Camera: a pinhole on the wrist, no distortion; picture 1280 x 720 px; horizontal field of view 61.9 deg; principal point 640.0 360.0 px. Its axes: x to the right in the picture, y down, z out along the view. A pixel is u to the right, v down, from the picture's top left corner.
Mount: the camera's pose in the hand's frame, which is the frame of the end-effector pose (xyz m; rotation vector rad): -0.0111 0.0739 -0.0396 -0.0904 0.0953 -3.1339
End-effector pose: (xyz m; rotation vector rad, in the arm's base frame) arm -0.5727 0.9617 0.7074 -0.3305 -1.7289 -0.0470
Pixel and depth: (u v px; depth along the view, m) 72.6 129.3 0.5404
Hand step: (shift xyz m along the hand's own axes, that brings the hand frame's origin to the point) 0.3066 0.1597 0.4895
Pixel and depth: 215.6 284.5 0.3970
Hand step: 0.1693 0.0789 0.3486
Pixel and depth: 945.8 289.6 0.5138
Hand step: -0.1285 0.0756 0.4829
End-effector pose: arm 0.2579 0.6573 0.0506 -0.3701 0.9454 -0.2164
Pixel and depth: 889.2 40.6 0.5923
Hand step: -0.1155 0.2140 0.5694
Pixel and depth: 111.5 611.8 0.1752
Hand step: 0.0858 0.0226 0.1275
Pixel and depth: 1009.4 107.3 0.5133
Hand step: -0.1592 0.1629 0.4895
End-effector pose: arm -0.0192 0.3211 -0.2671 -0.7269 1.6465 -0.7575
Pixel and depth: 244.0 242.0 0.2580
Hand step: 0.0993 0.0874 0.2137
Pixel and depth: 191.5 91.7 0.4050
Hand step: 0.1819 0.1521 0.3604
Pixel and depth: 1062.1 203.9 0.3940
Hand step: -0.1441 0.1065 0.3655
